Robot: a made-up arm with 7 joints. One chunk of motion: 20 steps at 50 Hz.
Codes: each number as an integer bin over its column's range. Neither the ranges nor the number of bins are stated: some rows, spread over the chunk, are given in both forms.
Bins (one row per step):
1: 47 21 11 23 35 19 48
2: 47 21 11 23 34 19 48
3: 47 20 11 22 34 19 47
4: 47 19 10 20 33 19 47
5: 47 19 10 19 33 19 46
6: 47 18 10 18 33 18 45
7: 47 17 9 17 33 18 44
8: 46 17 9 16 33 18 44
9: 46 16 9 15 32 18 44
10: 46 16 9 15 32 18 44
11: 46 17 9 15 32 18 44
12: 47 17 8 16 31 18 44
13: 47 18 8 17 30 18 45
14: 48 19 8 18 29 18 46
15: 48 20 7 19 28 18 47
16: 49 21 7 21 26 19 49
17: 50 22 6 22 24 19 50
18: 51 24 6 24 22 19 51
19: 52 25 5 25 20 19 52
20: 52 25 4 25 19 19 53
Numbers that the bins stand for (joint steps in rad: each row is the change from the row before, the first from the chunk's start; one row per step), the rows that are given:
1: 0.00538 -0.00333 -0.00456 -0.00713 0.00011 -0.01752 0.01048
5: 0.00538 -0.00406 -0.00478 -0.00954 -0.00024 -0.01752 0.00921
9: 0.00490 -0.00516 -0.00500 -0.01195 -0.00041 -0.01929 0.00794
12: 0.00538 -0.00479 -0.00522 -0.01135 -0.00059 -0.01929 0.00794
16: 0.00633 -0.00333 -0.00544 -0.00833 -0.00146 -0.01752 0.01111
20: 0.00776 -0.00187 -0.00611 -0.00592 -0.00268 -0.01752 0.01365
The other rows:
2: 0.00538 -0.00333 -0.00456 -0.00713 -0.00006 -0.01752 0.01048
3: 0.00538 -0.00370 -0.00456 -0.00773 -0.00006 -0.01752 0.00984
4: 0.00538 -0.00406 -0.00478 -0.00894 -0.00024 -0.01752 0.00984
6: 0.00538 -0.00443 -0.00478 -0.01014 -0.00024 -0.01929 0.00857
7: 0.00538 -0.00479 -0.00500 -0.01075 -0.00024 -0.01929 0.00794
8: 0.00490 -0.00479 -0.00500 -0.01135 -0.00024 -0.01929 0.00794
10: 0.00490 -0.00516 -0.00500 -0.01195 -0.00041 -0.01929 0.00794
11: 0.00490 -0.00479 -0.00500 -0.01195 -0.00041 -0.01929 0.00794
13: 0.00538 -0.00443 -0.00522 -0.01075 -0.00076 -0.01929 0.00857
14: 0.00586 -0.00406 -0.00522 -0.01014 -0.00094 -0.01929 0.00921
15: 0.00586 -0.00370 -0.00544 -0.00954 -0.00111 -0.01929 0.00984
17: 0.00681 -0.00297 -0.00567 -0.00773 -0.00181 -0.01752 0.01175
18: 0.00729 -0.00224 -0.00567 -0.00652 -0.00216 -0.01752 0.01238
19: 0.00776 -0.00187 -0.00589 -0.00592 -0.00251 -0.01752 0.01302

